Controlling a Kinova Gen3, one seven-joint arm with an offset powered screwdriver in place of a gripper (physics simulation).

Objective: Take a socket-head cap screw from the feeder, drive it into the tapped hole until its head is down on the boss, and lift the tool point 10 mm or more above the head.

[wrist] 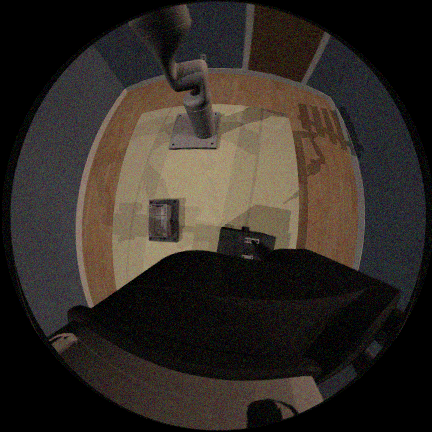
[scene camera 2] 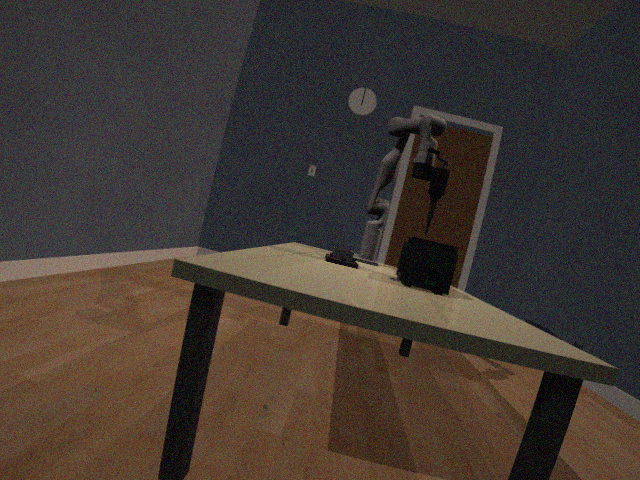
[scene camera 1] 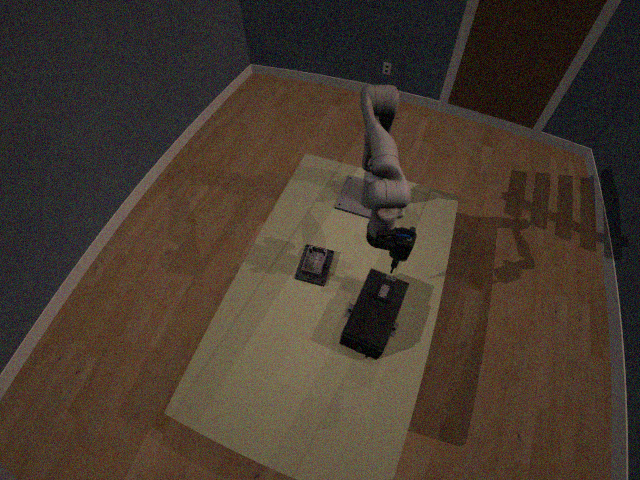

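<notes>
The feeder, a long black box (scene camera 1: 373, 317) (scene camera 2: 428, 266) (wrist: 231, 242), stands on the table with a pale label and a small light fitting at its far end. My gripper, a black powered screwdriver (scene camera 1: 391, 271) (scene camera 2: 427, 232) (wrist: 255, 242), points down with its thin bit close above the feeder's far end, near the light fitting. Whether a screw is on the bit is too small and dark to tell. The workpiece, a grey block on a dark base plate (scene camera 1: 313, 262) (scene camera 2: 341, 257) (wrist: 161, 220), lies apart to the left of the feeder. Its tapped hole cannot be made out.
The pale table (scene camera 1: 268, 356) (scene camera 2: 310, 281) (wrist: 200, 175) carries both units. The arm's grey mounting plate (scene camera 1: 352, 196) (wrist: 182, 137) is at the far side of the table. The black tool body (wrist: 225, 310) hides much of the feeder in the wrist view.
</notes>
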